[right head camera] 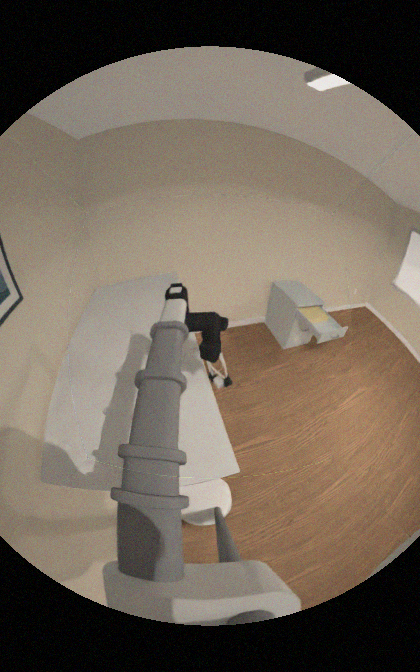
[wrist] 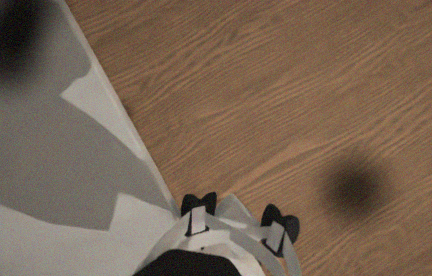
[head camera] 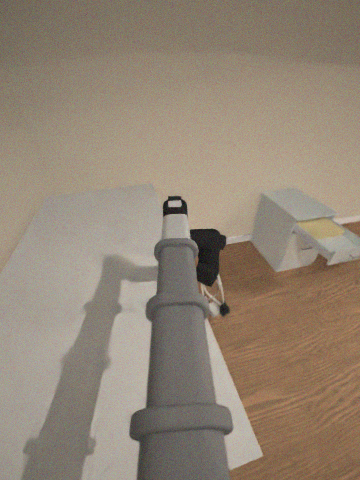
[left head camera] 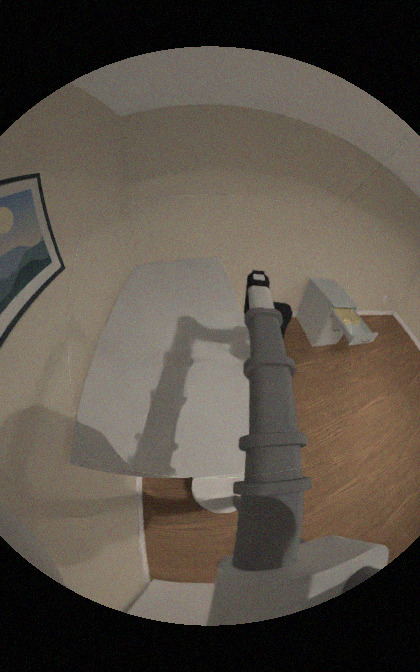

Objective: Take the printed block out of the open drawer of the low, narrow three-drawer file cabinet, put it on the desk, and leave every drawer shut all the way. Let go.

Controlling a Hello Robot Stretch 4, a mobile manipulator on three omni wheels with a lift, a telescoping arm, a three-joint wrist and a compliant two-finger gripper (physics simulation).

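My gripper (wrist: 238,216) (head camera: 217,309) (right head camera: 222,381) points down at the right long edge of the white desk (head camera: 86,240) (left head camera: 165,300) (right head camera: 100,325) (wrist: 52,158), partly over the wooden floor. Its fingers are shut on a small pale printed block (wrist: 231,205) (head camera: 212,309), of which only a corner shows between the black fingertips. The low pale three-drawer file cabinet (head camera: 274,231) (left head camera: 312,310) (right head camera: 280,310) stands against the wall to the right. Its top drawer (head camera: 339,253) (right head camera: 327,330) is pulled out, with a yellow inside. I cannot make out the lower drawers.
My grey telescoping arm (head camera: 180,343) reaches over the desk's right side. A round white desk foot (left head camera: 212,495) (right head camera: 207,500) stands under the near end. A framed landscape picture (left head camera: 20,245) hangs on the left wall. Wooden floor (head camera: 291,343) lies between the desk and the cabinet.
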